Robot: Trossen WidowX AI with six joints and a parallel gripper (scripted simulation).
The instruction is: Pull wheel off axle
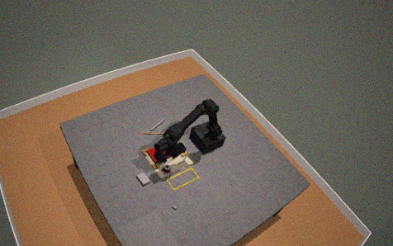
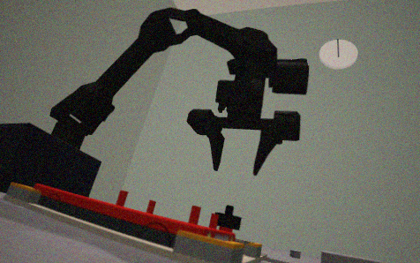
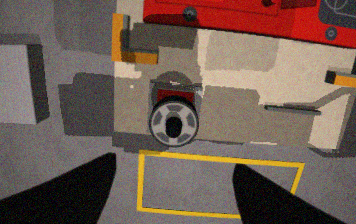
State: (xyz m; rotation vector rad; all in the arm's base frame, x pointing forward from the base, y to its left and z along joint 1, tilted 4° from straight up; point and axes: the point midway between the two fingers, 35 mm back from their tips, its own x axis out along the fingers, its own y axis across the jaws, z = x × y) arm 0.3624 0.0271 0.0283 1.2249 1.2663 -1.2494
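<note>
The dark wheel is 7 cm below my gripper tip. The rest, counted from my gripper tip: pencil 30 cm to the right, 11 cm below, 8 cm behind; grey cube 24 cm to the left, 11 cm below, 11 cm ahead; dark axle 8 cm below.
</note>
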